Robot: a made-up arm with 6 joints.
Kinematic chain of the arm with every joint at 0, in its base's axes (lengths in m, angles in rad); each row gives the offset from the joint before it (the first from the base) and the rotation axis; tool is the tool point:
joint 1: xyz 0 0 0.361 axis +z
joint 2: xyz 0 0 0 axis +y
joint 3: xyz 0 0 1.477 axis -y
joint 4: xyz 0 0 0 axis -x
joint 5: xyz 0.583 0 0 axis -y
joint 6: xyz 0 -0.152 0 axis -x
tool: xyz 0 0 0
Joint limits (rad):
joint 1: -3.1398..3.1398
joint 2: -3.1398..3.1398
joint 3: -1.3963..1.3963
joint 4: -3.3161..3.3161
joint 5: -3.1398..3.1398
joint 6: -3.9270..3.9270
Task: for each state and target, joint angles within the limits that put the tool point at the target. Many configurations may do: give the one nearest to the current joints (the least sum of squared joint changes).
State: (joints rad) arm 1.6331 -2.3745 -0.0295 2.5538 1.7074 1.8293
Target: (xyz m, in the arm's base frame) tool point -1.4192 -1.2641 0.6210
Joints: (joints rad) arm 0.7897 -1.6712 0.5449 2.4582 1.7074 1.8293
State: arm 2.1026 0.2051 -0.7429 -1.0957 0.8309 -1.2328
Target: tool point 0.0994 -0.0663 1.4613
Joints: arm 2.0047 -0.4623 -0.6077 -1.1484 0.8309 -1.2328
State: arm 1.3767 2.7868 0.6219 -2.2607 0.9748 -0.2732
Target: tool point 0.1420 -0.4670 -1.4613
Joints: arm 2.0258 3.1378 0.8328 -2.1073 0.9748 -0.2732
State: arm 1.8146 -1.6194 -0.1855 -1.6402 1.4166 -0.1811
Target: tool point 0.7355 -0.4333 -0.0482
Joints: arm 2.5991 -2.2600 -0.9297 -1.5142 1.4166 -0.1811
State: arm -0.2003 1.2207 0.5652 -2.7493 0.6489 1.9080
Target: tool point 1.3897 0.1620 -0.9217
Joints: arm 0.0139 2.0683 0.7482 -2.7901 0.6489 1.9080
